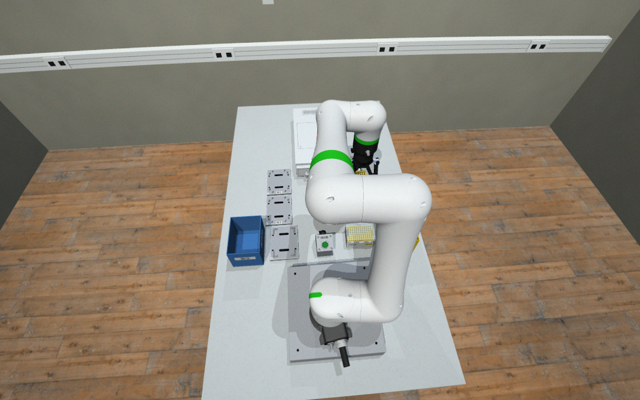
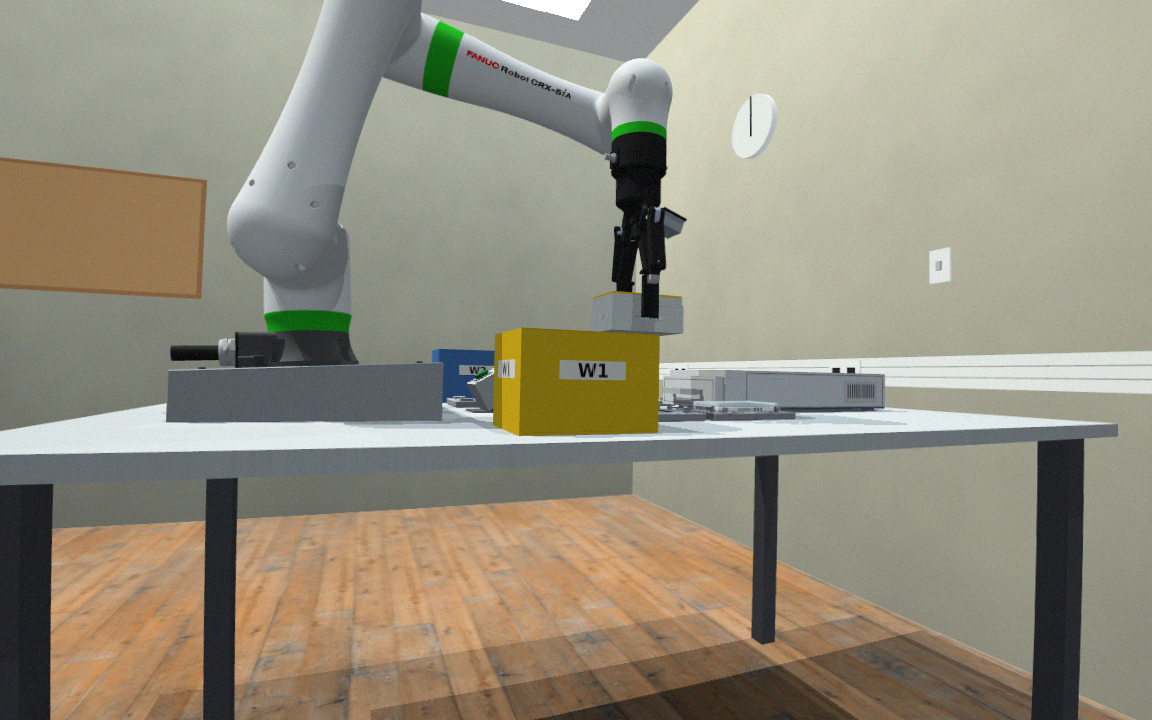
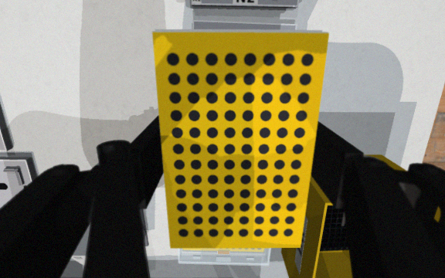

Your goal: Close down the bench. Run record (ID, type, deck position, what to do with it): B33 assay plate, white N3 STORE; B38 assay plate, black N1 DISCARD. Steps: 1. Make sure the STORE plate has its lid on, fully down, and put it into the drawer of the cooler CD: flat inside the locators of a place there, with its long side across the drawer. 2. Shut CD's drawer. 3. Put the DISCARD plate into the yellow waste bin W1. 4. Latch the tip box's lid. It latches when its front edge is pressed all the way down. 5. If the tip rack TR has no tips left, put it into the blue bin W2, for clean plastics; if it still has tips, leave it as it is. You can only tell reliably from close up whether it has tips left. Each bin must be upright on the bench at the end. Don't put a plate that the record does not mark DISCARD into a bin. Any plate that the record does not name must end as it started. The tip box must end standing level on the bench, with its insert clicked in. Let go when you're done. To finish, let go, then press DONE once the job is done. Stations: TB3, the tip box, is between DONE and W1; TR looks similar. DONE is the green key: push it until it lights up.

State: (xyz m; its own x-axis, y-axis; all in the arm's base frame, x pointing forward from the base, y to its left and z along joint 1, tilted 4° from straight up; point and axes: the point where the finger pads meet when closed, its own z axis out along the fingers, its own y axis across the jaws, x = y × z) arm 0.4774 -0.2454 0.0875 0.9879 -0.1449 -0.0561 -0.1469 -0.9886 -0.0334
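The blue bin W2 lies 100 mm behind my hand, 510 mm to the left of it and 150 mm below it. The rest, counted from my hand: nest N4: 20 mm to the right, 180 mm below; then tip rack TR: 10 mm behind, 10 mm below; then N4 nest label: 70 mm behind, 180 mm below.
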